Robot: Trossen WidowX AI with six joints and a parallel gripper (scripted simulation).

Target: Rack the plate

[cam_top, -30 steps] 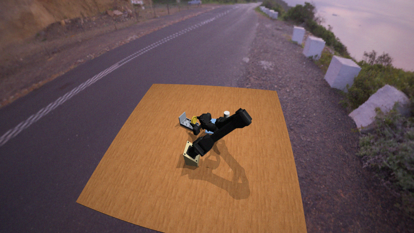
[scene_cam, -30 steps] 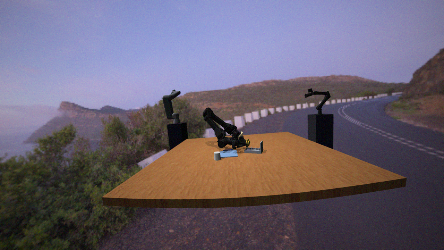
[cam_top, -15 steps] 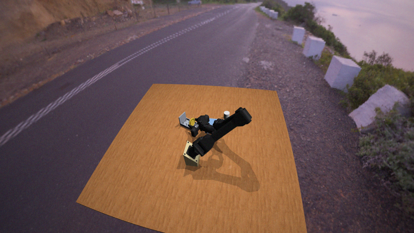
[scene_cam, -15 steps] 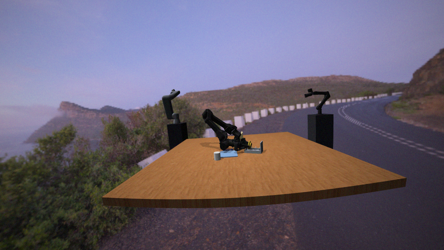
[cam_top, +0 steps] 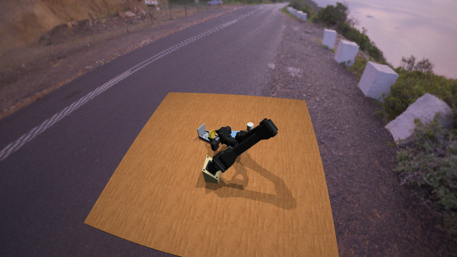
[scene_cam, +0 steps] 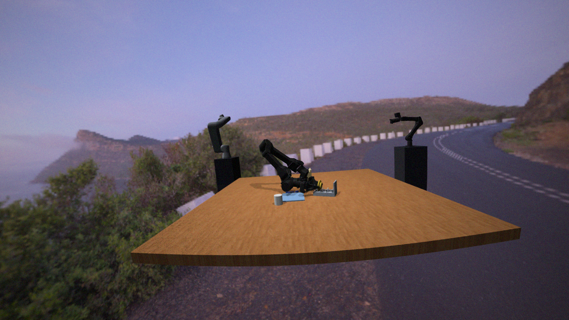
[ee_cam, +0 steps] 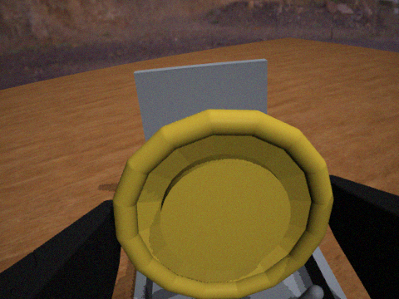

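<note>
The yellow plate is 10 mm to the right of my gripper tip. From my gripper tip the other things lie so: dish rack (10 mm ahead, 20 mm to the left, 30 mm below); then white cup (150 mm ahead, 230 mm to the right, 30 mm below); then blue mat (40 mm ahead, 170 mm to the right, 50 mm below).
</note>
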